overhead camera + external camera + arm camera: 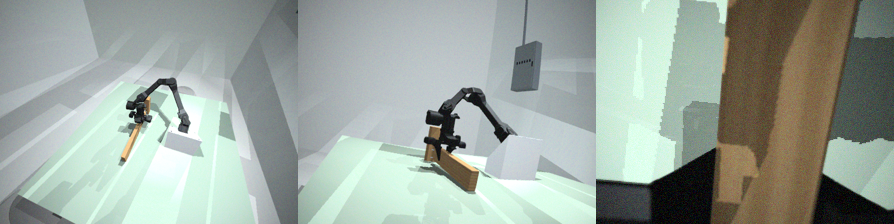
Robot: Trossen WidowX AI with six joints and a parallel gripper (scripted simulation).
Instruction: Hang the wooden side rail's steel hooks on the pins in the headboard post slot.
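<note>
Right now my gripper tip is 170 mm to the left of the headboard post and 40 mm below it.
</note>
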